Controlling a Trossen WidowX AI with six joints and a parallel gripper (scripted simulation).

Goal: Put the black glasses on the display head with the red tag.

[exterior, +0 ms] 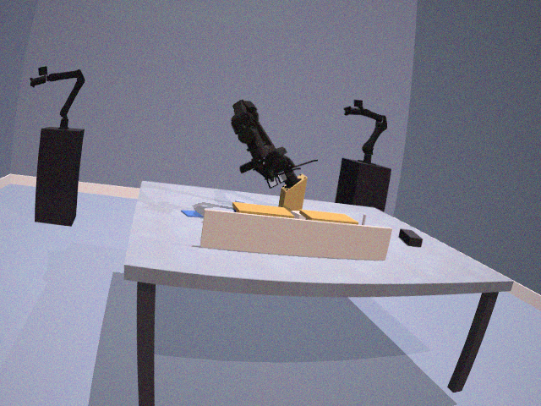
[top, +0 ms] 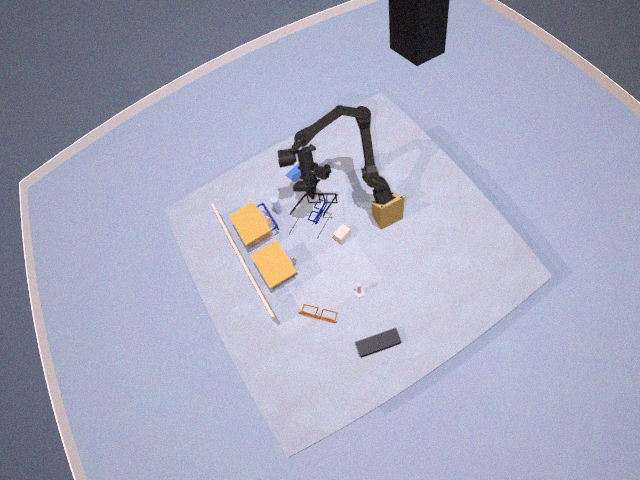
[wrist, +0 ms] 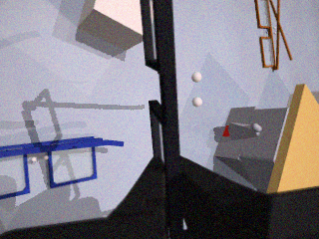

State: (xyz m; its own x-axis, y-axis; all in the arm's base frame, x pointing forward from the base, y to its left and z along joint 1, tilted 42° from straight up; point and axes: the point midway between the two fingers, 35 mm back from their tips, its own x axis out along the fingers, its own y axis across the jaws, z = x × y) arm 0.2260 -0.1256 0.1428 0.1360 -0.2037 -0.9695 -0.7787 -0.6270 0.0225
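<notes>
My gripper tip is now 14 cm to the right of the white cube, 13 cm above it and 3 cm past it. Also, from my gripper tip: blue card (27 cm to the right, 16 cm below, 6 cm behind); beige board (37 cm ahead, 10 cm below); display head (23 cm ahead, 11 cm to the right, 10 cm below).
</notes>
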